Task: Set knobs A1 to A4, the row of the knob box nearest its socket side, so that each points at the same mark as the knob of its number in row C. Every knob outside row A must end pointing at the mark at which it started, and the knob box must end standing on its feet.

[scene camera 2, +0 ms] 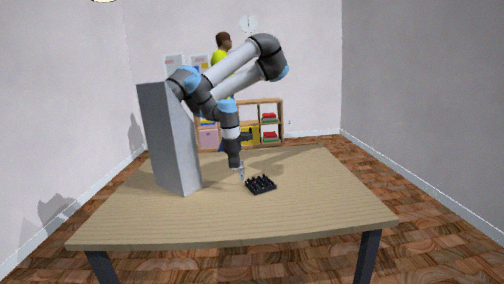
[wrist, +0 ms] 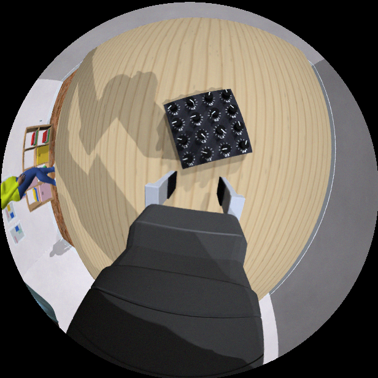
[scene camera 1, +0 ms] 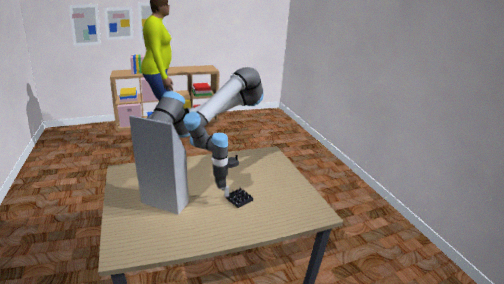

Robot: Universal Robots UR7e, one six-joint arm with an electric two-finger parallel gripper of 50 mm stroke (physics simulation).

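Where they show: gripper, fingertip midpoint: (scene camera 2: 242, 177) (scene camera 1: 225, 192); arm's base, origin of the base link: (scene camera 2: 161, 102) (scene camera 1: 155, 132).
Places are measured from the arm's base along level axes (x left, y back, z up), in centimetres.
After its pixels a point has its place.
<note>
The black knob box (scene camera 1: 240, 198) @(x 5.8, y -41.6, z -38.7 cm) (scene camera 2: 260, 185) @(x 3.3, y -42.5, z -37.5 cm) (wrist: 202, 109) lies flat on the table, knobs up. In the wrist view row A is farthest from the gripper: A1 (wrist: 173, 108) seems to point up-right, A2 (wrist: 191, 104) lower right, A3 (wrist: 209, 98) up, A4 (wrist: 226, 95) up, slightly left. In row C, C1 (wrist: 183, 140) points up-left, C2 (wrist: 201, 135) and C3 (wrist: 220, 131) lower right, C4 (wrist: 238, 127) roughly up. Exact marks are too small to tell. My gripper (scene camera 1: 226, 192) @(x 5.1, y -33.4, z -35.2 cm) (scene camera 2: 242, 176) @(x 5.1, y -33.4, z -35.2 cm) (wrist: 196, 182) is open and empty, above the table beside the row D side.
The box stands on the wooden table (scene camera 1: 165, 240) @(x -27.6, y -9.3, z -41.0 cm) (scene camera 2: 225, 220) @(x -18.7, y -35.8, z -41.0 cm) (wrist: 285, 150). The grey arm pedestal (scene camera 1: 157, 165) @(x -6.7, y -2.1, z -13.9 cm) (scene camera 2: 172, 145) @(x -8.8, y -9.7, z -16.8 cm) stands left of it in the scene views. A person in a yellow top (scene camera 1: 156, 47) (scene camera 2: 219, 57) stands behind the table near the shelf unit (scene camera 1: 165, 70).
</note>
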